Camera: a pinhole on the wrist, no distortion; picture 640 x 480 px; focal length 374.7 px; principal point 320.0 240.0 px. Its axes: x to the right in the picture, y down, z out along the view. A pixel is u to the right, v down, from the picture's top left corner.
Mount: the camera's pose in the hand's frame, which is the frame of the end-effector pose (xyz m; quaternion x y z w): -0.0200 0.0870 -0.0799 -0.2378 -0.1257 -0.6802 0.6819
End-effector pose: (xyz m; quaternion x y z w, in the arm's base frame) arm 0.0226 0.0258 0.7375 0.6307 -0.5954 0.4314 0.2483
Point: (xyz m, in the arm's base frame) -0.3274 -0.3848 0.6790
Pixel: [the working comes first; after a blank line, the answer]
In the camera's frame: -0.0990 0.1487 0.5072

247 350
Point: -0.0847 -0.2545 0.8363
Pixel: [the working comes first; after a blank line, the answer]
In the camera's frame: 0.0897 0.2211 0.2627

outside the picture
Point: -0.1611 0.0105 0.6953
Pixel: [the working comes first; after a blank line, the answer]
In the camera's frame: -0.0539 -0.0068 0.1097

136 217
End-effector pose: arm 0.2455 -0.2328 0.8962 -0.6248 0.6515 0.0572 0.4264
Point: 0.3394 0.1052 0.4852
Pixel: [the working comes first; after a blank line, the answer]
In the camera's frame: 0.2131 -0.0617 0.5548

464 198
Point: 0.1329 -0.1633 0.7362
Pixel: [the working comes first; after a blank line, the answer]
In the camera's frame: 0.0002 0.0206 0.2004

320 279
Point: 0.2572 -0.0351 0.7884
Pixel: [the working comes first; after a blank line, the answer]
In the camera's frame: 0.1376 -0.1030 0.2217

553 66
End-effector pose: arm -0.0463 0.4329 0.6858 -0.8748 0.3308 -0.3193 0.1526
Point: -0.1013 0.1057 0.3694
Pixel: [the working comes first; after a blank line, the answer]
In the camera's frame: -0.1547 0.0109 0.3984

175 250
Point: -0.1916 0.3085 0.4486
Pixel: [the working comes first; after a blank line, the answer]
In the camera's frame: -0.0901 -0.1182 0.2121

161 31
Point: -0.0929 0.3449 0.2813
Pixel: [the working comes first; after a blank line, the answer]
In the camera's frame: -0.0017 -0.1916 0.3729

318 47
